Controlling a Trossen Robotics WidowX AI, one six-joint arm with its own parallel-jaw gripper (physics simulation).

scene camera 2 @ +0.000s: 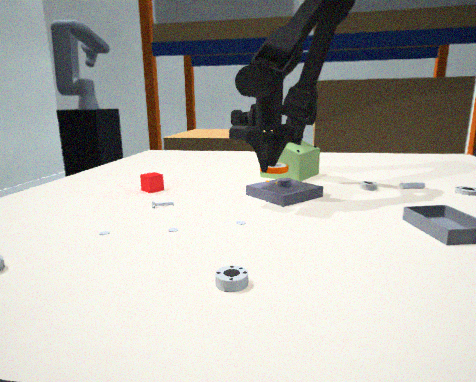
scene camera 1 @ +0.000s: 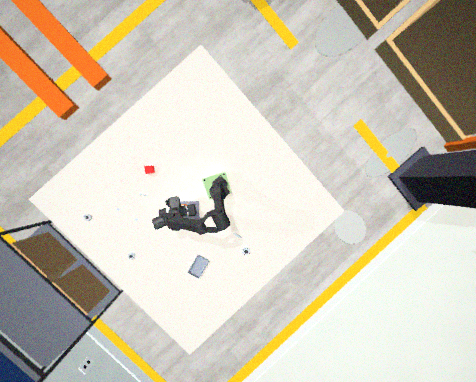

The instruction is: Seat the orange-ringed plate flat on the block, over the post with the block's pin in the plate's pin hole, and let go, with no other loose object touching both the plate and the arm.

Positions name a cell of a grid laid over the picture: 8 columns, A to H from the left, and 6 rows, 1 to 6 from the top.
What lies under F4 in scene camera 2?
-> A dark grey block.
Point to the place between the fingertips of the gripper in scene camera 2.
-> E3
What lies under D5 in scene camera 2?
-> A round grey part.
